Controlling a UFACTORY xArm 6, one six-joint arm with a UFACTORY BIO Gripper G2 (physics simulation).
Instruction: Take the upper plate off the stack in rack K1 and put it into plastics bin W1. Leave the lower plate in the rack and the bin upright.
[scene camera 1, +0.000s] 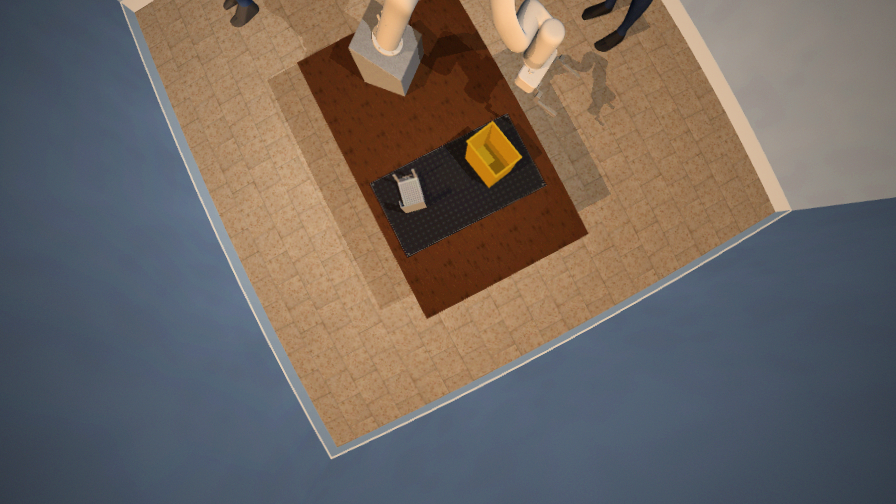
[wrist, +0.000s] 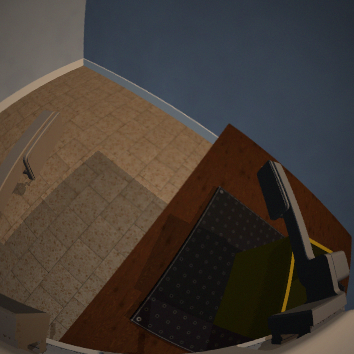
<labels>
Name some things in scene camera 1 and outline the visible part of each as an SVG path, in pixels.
The gripper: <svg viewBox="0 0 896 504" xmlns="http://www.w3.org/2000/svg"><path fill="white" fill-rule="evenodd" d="M523 54L524 65L515 77L515 84L527 93L536 93L533 101L554 118L557 112L539 101L543 94L539 90L542 84L540 81L549 67L551 68L555 62L568 71L567 75L573 80L577 81L580 75L563 62L565 56L557 56L557 49L539 69L532 69L527 66Z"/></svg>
A yellow plastics bin W1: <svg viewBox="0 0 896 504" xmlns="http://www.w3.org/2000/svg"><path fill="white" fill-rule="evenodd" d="M493 121L466 141L468 145L465 159L488 188L508 174L517 161L522 158Z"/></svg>
</labels>
